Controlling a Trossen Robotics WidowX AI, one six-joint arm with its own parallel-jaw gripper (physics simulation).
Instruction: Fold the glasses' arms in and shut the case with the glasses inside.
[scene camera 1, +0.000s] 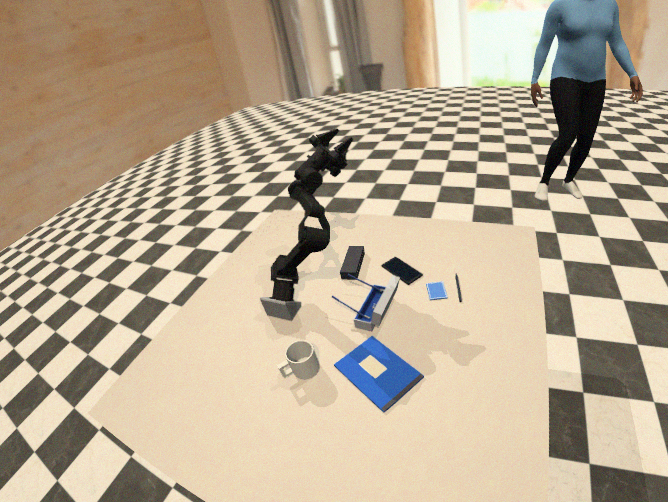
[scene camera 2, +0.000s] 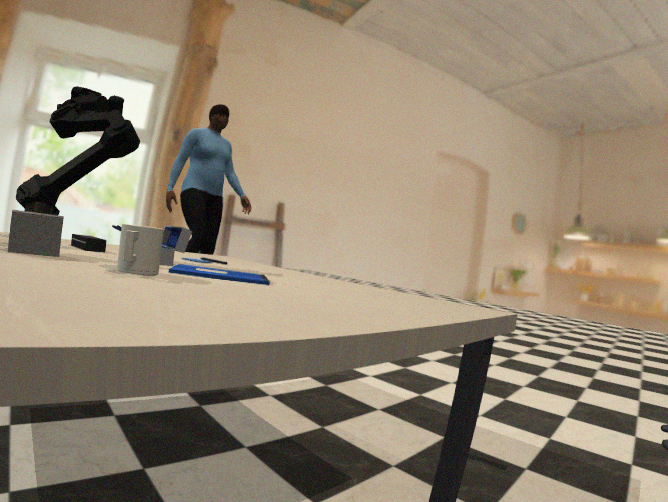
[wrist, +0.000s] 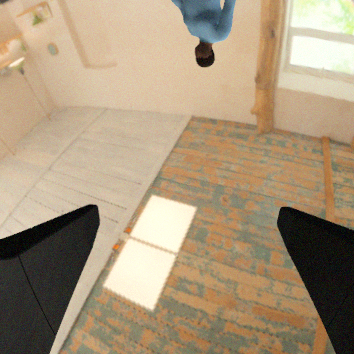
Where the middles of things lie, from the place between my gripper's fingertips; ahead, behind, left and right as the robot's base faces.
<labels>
I see the glasses case (scene camera 1: 382, 299) 150 mm ahead of my hand, 320 mm to the right of it and 440 mm below it. From my hand the other things lie so: mug (scene camera 2: 140, 247): 590 mm to the right, 440 mm below; then blue notebook (scene camera 1: 382, 376): 210 mm ahead, 540 mm to the right, 480 mm below.
</labels>
